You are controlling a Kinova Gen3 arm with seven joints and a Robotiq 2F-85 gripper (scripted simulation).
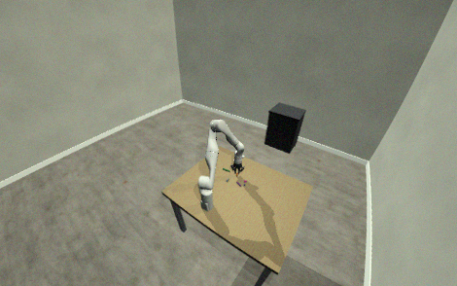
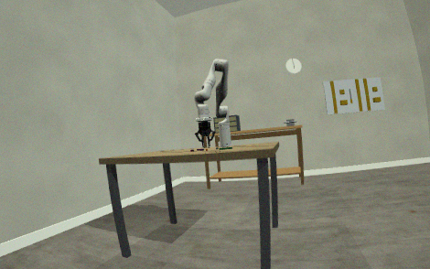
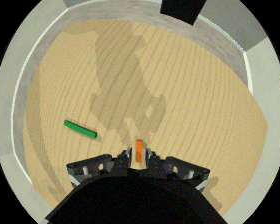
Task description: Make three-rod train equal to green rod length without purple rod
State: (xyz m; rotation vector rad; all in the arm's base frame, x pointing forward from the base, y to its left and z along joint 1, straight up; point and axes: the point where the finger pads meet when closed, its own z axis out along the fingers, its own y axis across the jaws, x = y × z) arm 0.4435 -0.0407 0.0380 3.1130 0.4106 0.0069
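The orange rod lies 30 mm below my hand. The rest, counted from my hand: green rod (120 mm to the left, 30 mm below); grey rod (100 mm behind, 40 mm to the left, 30 mm below); magenta rod (50 mm behind, 110 mm to the right, 30 mm below).
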